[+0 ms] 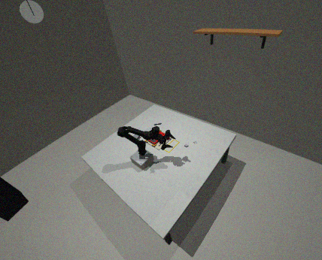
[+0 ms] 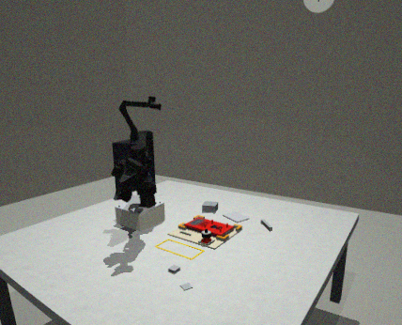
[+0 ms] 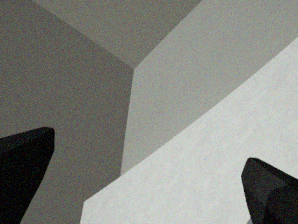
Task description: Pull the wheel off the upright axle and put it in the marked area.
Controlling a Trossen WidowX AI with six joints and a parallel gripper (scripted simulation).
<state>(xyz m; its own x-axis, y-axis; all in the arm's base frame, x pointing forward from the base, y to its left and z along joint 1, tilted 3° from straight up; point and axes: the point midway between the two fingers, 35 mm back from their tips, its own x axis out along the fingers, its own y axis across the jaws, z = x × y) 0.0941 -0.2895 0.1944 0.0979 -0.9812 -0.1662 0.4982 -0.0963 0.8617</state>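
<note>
Now: gripper tip 25 cm short of the dark wheel, 23 cm to the right of it and 22 cm above it. From my gripper tip the other things lie so: grey block (12 cm ahead, 60 cm to the left, 25 cm below); then flat plate (28 cm ahead, 55 cm to the left, 26 cm below).
</note>
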